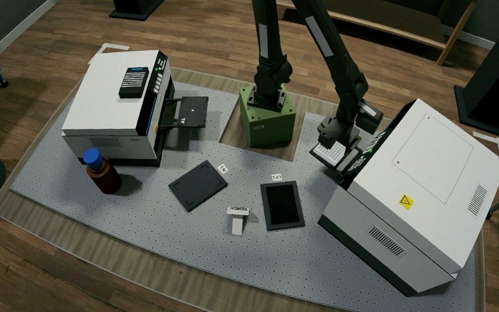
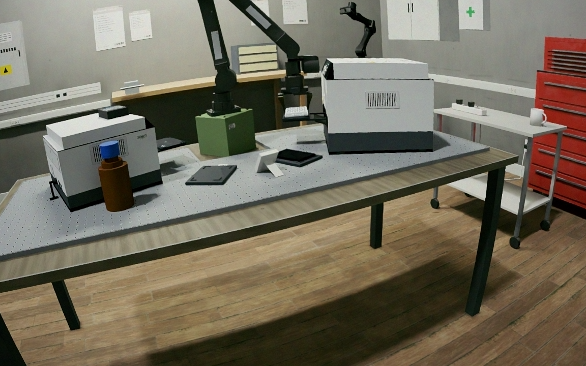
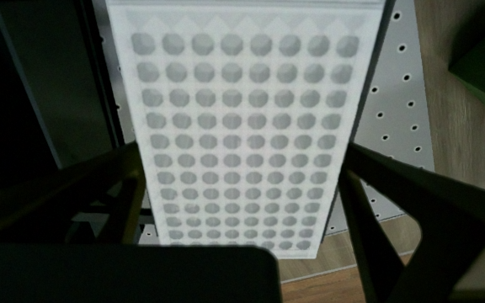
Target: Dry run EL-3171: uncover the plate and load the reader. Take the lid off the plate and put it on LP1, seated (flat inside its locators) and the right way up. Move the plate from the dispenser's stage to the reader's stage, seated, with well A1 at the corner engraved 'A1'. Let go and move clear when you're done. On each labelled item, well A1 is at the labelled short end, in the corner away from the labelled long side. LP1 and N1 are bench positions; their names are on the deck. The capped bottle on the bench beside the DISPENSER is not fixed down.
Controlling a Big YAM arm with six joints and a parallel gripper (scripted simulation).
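Now: the well plate right at my hand. Also, from my hand: LP1 pad: 200 mm ahead, 120 mm to the right, 120 mm below; dark lid: 200 mm ahead, 120 mm to the right, 110 mm below; N1 nest: 400 mm to the right, 210 mm ahead, 120 mm below.
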